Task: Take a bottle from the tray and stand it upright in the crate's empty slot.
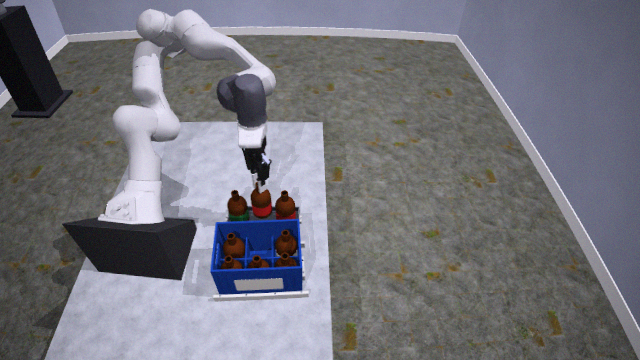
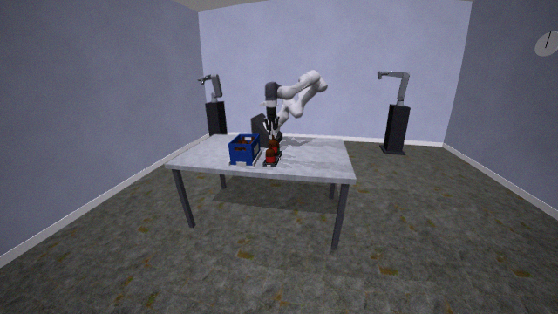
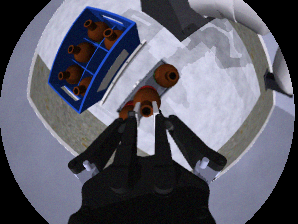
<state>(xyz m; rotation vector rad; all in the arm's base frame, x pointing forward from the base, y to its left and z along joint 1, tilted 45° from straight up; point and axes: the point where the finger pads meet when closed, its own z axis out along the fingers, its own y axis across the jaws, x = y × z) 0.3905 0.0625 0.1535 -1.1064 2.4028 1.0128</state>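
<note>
The bottle lies 90 mm below my hand. The rest, counted from my hand: dark tray (200 mm below); then crate (230 mm to the right, 130 mm below, 30 mm ahead).
</note>
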